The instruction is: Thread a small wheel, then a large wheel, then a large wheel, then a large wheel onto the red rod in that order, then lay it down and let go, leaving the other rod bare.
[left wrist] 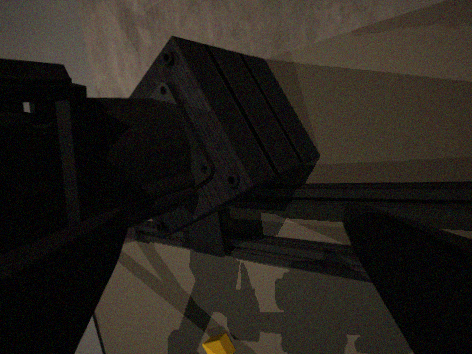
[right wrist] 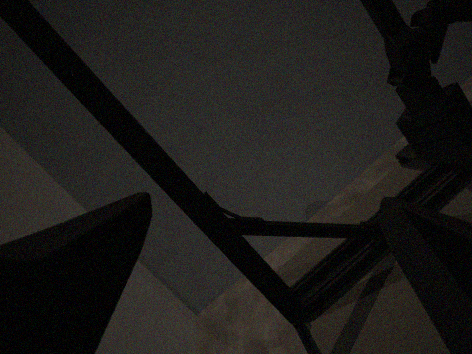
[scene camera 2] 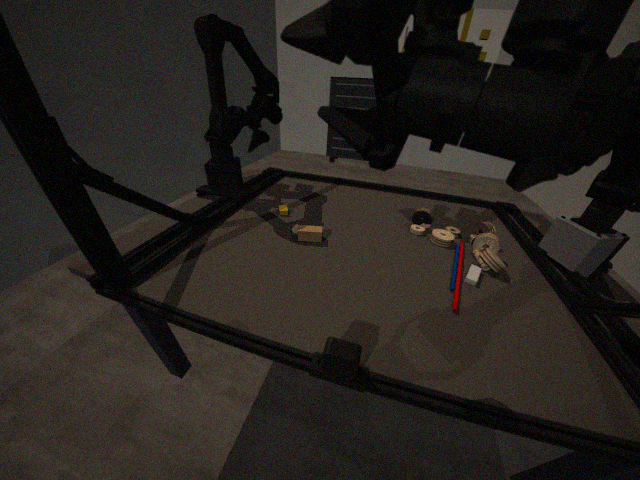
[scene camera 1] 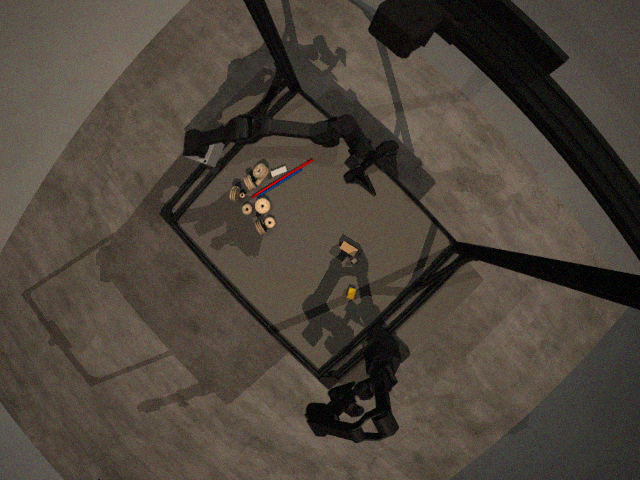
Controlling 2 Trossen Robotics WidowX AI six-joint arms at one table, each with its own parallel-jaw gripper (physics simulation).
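Frame: origin at the left arm's base, x up, y right, z ahead, level; metres.
Seen in the pictures: left gripper, fingertip midpoint: (left wrist: pixel 236 216) (right wrist: pixel 455 63) (scene camera 2: pixel 241 146) (scene camera 1: pixel 362 380); right gripper, fingertip midpoint: (right wrist: pixel 265 205) (scene camera 2: pixel 304 78) (scene camera 1: pixel 386 188); left arm's base, link origin: (left wrist: pixel 165 151) (right wrist: pixel 425 103) (scene camera 2: pixel 222 160) (scene camera 1: pixel 384 367); right arm's base, link origin: (scene camera 2: pixel 592 226) (scene camera 1: pixel 200 147).
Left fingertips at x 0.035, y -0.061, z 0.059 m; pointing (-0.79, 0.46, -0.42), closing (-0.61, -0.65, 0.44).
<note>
Offsets run from my left fingertips to a thing's top centre.
The red rod {dx -0.134, dy +0.569, dz +0.544 m} (scene camera 1: pixel 284 177) (scene camera 2: pixel 458 276) lies flat on the table, with the blue rod {dx -0.134, dy +0.553, dz +0.544 m} (scene camera 1: pixel 280 183) (scene camera 2: pixel 454 267) right beside it. Both rods are bare. Several wooden wheels lie in a loose cluster at the rods' end. They include a large flat wheel {dx -0.122, dy +0.447, dz +0.574 m} (scene camera 1: pixel 262 206) (scene camera 2: pixel 443 236) and a small flat one (scene camera 1: pixel 247 209) (scene camera 2: pixel 418 230). My right gripper (scene camera 1: pixel 362 185) (right wrist: pixel 265 205) is open and empty, high above the table past the red rod's far end. My left gripper (scene camera 2: pixel 258 138) (left wrist: pixel 236 216) is open and empty, held up by its own base, far from the rods.
A white block {dx -0.131, dy +0.589, dz +0.563 m} (scene camera 1: pixel 278 170) (scene camera 2: pixel 472 274) lies beside the rods. A wooden block {dx -0.113, dy +0.412, dz +0.218 m} (scene camera 1: pixel 349 248) (scene camera 2: pixel 310 233) and a small yellow block {dx -0.128, dy +0.259, dz +0.149 m} (scene camera 1: pixel 350 292) (scene camera 2: pixel 283 210) (left wrist: pixel 218 344) lie toward the left arm's side. A black frame (scene camera 2: pixel 223 329) borders the table.
</note>
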